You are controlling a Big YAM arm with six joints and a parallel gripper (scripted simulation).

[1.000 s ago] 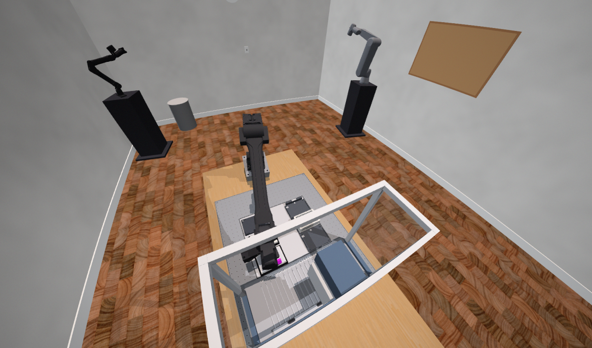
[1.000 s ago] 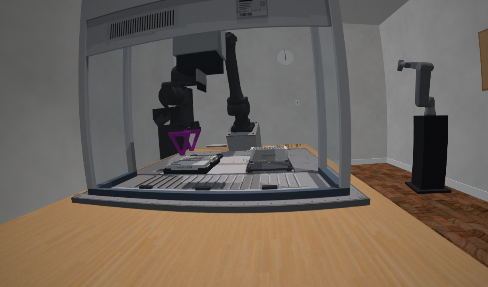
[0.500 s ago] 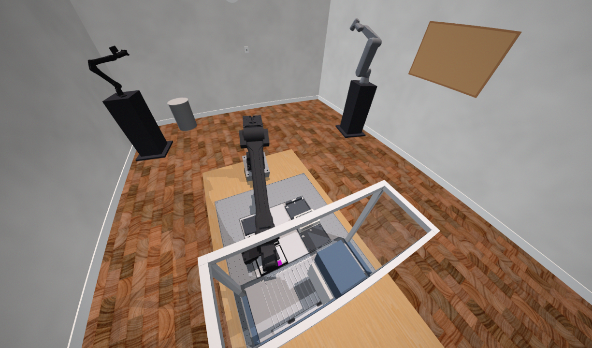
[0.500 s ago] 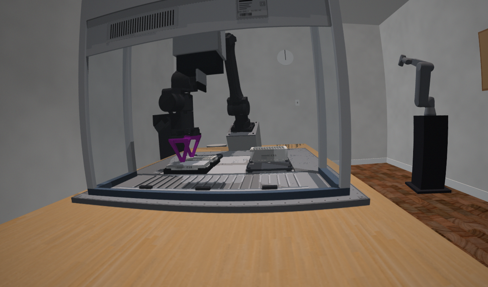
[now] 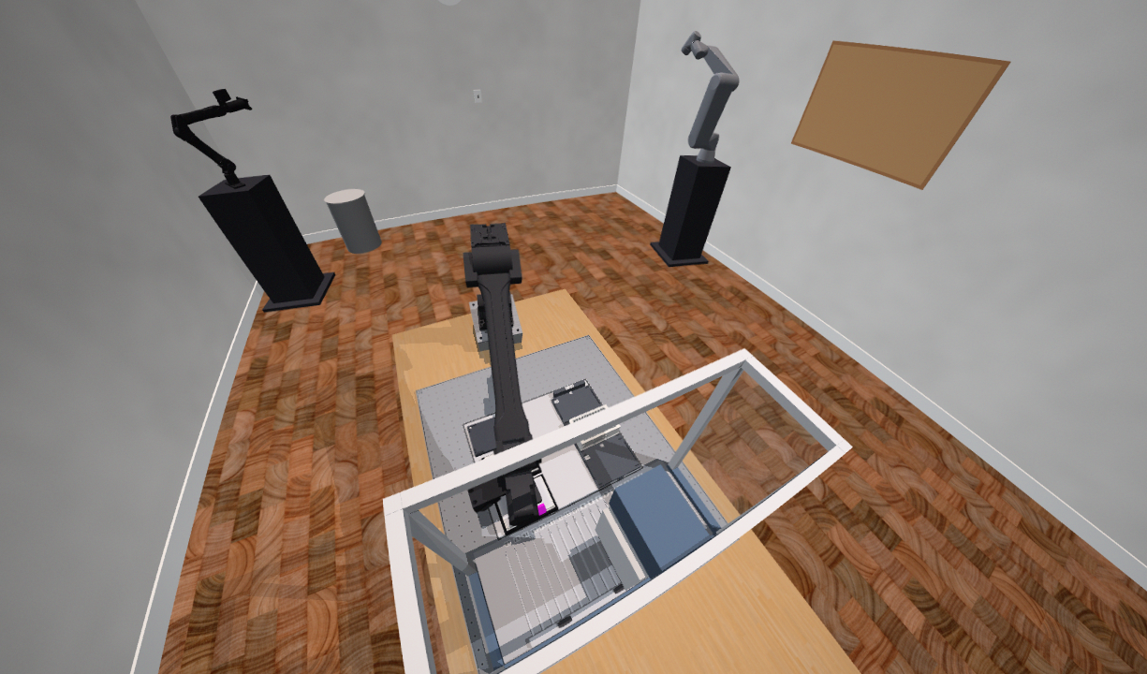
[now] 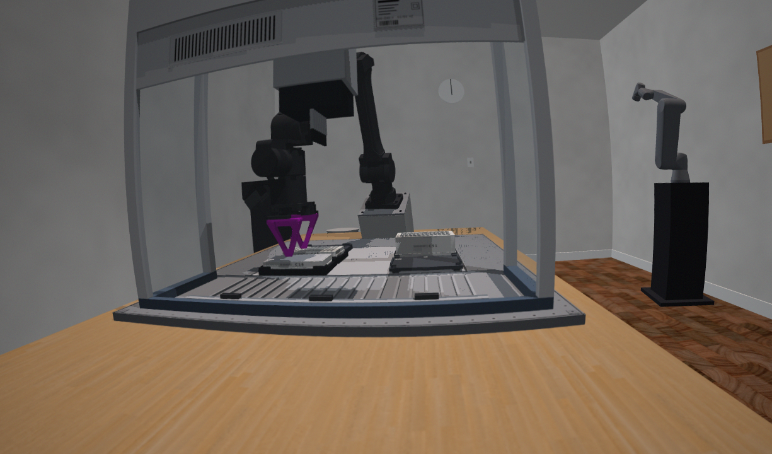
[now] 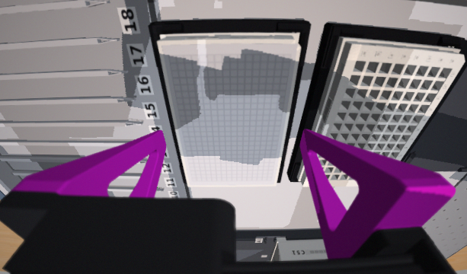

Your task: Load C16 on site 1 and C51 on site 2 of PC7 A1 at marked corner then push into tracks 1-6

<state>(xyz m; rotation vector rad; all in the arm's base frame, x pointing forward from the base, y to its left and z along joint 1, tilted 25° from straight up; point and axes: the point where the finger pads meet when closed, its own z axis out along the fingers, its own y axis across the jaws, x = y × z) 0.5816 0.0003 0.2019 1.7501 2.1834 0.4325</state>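
Now: hand 4 cm above the nest S3. From my hand the other things lie so: carrier PC7: 23 cm to the left, 16 cm behind, 3 cm below; then 96-well plate C15: 11 cm behind, 3 cm below, 2 cm to the right; then nest S1: 22 cm behind, 6 cm to the right, 4 cm below.
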